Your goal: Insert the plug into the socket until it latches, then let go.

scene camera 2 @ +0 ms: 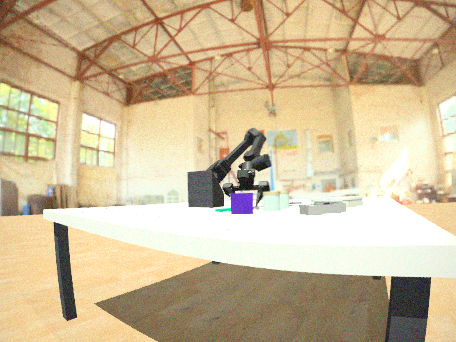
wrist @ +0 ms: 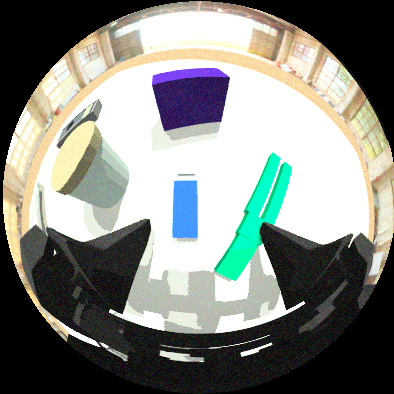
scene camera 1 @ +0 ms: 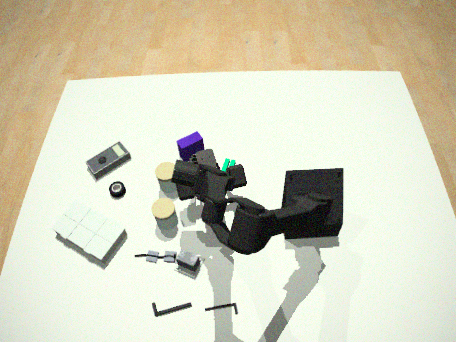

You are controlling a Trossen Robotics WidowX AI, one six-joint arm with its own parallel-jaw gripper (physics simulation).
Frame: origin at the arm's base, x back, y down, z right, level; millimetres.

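Seen in the pictures: gripper, fingertip midpoint: point(wrist: 207, 226); arm's base, origin of the base link: point(scene camera 2: 208, 184) point(scene camera 1: 310, 204).
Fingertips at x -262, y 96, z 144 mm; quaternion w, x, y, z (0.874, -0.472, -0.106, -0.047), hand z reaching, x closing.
Note:
Offsets run from my fingertips to a thing's top centre.
A blue block @(dz +19, dx -24, dy +2 mm) point(wrist: 185, 210) with a thin metal tip, which looks like the plug, lies flat on the white table in the wrist view. The arm hides it in scene camera 1. My gripper point(scene camera 1: 212, 182) point(scene camera 2: 245, 191) point(wrist: 207, 226) is open and empty above the table. In the wrist view the blue block shows between the fingertips, nearer the left one. A purple box @(dz +125, dx -53, dy -54 mm) point(scene camera 1: 190, 146) point(scene camera 2: 242, 204) point(wrist: 190, 102) stands beyond the metal tip. I cannot tell for certain which object is the socket.
A green two-pronged piece @(dz +26, dx +46, dy +2 mm) point(scene camera 1: 226, 166) point(scene camera 2: 223, 210) point(wrist: 250, 231) lies by the right finger. Lidded jars @(dz +13, dx -117, dy -56 mm) point(scene camera 1: 166, 172) @(dz -109, dx -117, dy -56 mm) point(scene camera 1: 163, 209), a grey meter @(dz +110, dx -318, dy -16 mm) point(scene camera 1: 108, 160) point(scene camera 2: 322, 208), a black wheel @(dz -2, dx -274, dy -5 mm) point(scene camera 1: 117, 189), a tiled block @(dz -144, dx -336, dy -21 mm) point(scene camera 1: 90, 232), a small grey box @(dz -241, dx -56, dy -30 mm) point(scene camera 1: 188, 261) and hex keys @(dz -351, dx -95, dy +6 mm) point(scene camera 1: 172, 309) @(dz -370, dx +28, dy +8 mm) point(scene camera 1: 221, 307) also lie around.

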